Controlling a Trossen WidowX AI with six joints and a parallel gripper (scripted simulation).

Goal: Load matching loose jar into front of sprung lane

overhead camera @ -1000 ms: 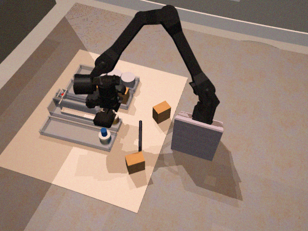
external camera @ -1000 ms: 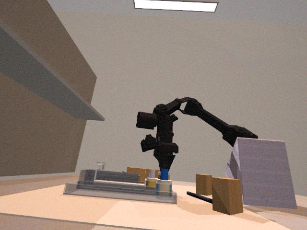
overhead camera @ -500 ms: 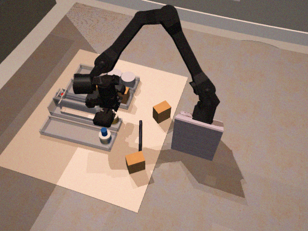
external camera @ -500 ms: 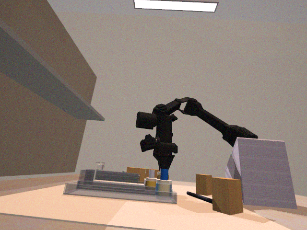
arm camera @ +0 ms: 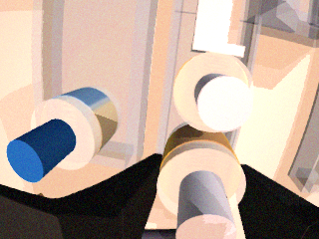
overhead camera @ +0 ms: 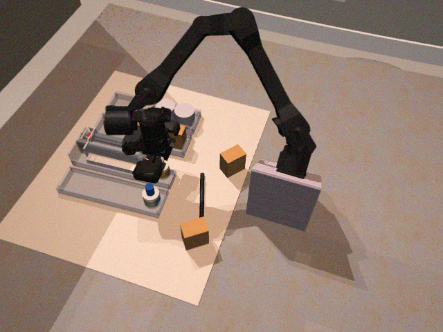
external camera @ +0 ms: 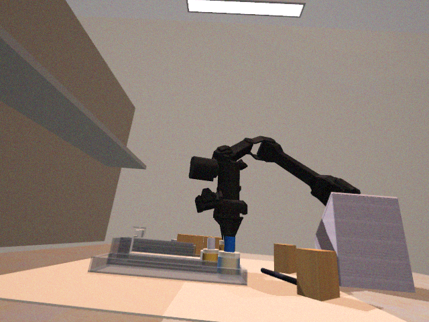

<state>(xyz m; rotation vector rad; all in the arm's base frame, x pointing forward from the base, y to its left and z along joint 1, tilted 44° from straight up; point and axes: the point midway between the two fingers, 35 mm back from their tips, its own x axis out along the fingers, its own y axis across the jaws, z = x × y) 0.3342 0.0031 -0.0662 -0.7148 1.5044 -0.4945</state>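
My gripper tip is now 8 cm to the right of the blue-lidded jar, 1 cm past it and 1 cm above it. Round my gripper tip: black rod: 12 cm behind, 5 cm below, 1 cm to the left.
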